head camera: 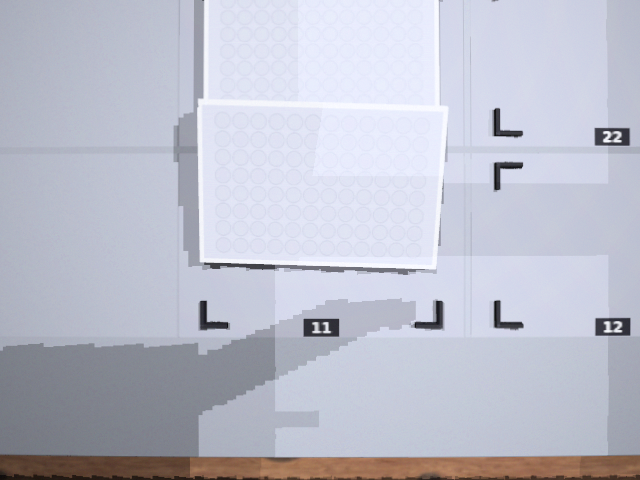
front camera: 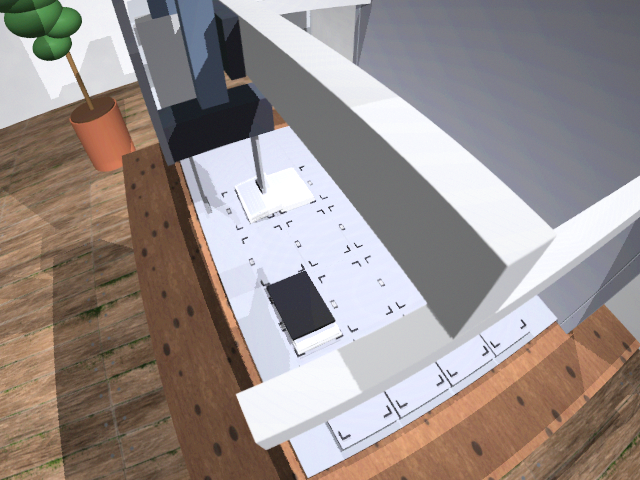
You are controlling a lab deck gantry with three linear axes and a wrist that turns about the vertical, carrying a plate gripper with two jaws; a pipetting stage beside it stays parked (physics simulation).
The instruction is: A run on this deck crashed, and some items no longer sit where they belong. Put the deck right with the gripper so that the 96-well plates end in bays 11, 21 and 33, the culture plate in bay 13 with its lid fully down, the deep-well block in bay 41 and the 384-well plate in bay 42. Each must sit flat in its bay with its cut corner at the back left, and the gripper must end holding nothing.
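Places are measured from the robot's base along level axes (x left, y back, z up), in centimetres.
Pixels of known places: gripper, between the fingertips: [front camera: 234, 197]; robot's base, origin of its link: [head camera: 207, 322] [front camera: 223, 194].
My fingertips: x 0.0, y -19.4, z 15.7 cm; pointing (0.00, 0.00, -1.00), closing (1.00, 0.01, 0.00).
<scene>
Ahead of a thing's pixels: the offset from my fingertips to its top centre. "pt": to the spot under its first point.
A white 96-well plate {dx +7.4, dy +13.1, dz -12.9 cm} [front camera: 250, 200] [head camera: 330, 187] is tilted at bay 11. Its back edge is raised onto the front of another white 96-well plate {dx +15.0, dy +13.0, dz -14.3 cm} [front camera: 293, 188] [head camera: 330, 51] at bay 21, which looks flat. Bay 11's front corner marks show in front of the tilted plate. My gripper [front camera: 236, 201] is open and empty, its jaws wide apart near these plates; its exact height is hard to tell. A dark-topped white item {dx +4.3, dy -17.5, dz -13.5 cm} [front camera: 302, 305] stands around bay 13; its type is unclear. The other items and their bays are hidden behind the grey beam or out of view.
A broad grey beam [front camera: 372, 170] crosses over the deck, and a white frame bar [front camera: 330, 369] crosses its front. Corner marks {pt dx +10.9, dy +2.5, dz -15.7 cm} [head camera: 507, 128] of bay 22 and corner marks [head camera: 507, 320] of bay 12 stand at the right. A wooden edge [head camera: 361, 467] borders the deck.
</scene>
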